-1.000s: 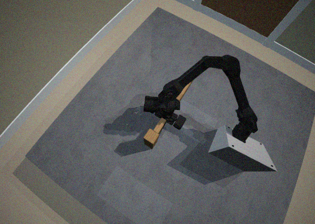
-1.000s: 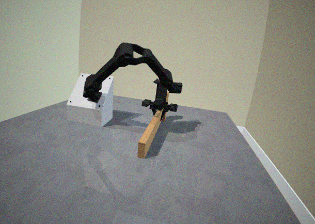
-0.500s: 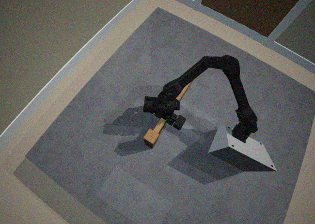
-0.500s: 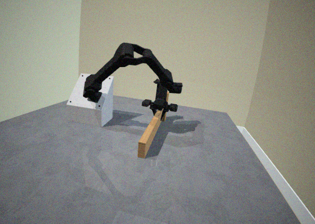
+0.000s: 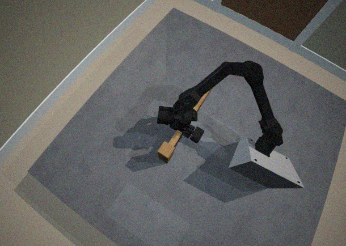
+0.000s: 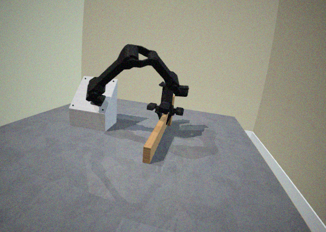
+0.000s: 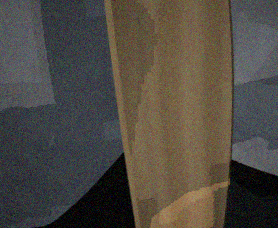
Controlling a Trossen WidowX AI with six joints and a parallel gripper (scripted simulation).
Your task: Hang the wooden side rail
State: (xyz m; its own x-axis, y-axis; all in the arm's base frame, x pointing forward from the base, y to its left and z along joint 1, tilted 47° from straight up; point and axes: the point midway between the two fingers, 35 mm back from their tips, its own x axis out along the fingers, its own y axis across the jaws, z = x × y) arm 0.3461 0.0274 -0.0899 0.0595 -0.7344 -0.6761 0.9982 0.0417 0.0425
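Right now my gripper tip is 13 cm to the right of the wooden headboard post and 4 cm below it.
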